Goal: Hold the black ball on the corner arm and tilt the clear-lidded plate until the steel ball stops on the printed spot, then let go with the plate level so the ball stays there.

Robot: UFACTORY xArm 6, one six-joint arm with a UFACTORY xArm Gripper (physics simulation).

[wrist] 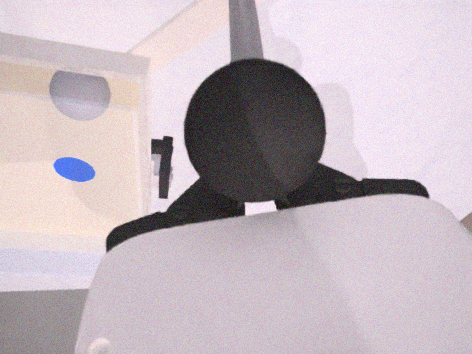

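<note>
The black ball [253, 130] fills the middle of the wrist view, on its grey corner arm [245, 31] that runs up out of view. My gripper [260, 205] is shut; its black finger links meet just under the ball and the fingertips are hidden behind it. I cannot see the fingers clasping the ball. The cream plate [105, 140] lies at the left with the blue printed spot [76, 169] on it. A grey rounded shape [81, 95] above the spot may be the steel ball.
The gripper's grey body [256, 281] covers the lower half of the view. A small black bracket [164, 166] stands by the plate's right edge. The plate's pale rim [101, 57] runs along the top left.
</note>
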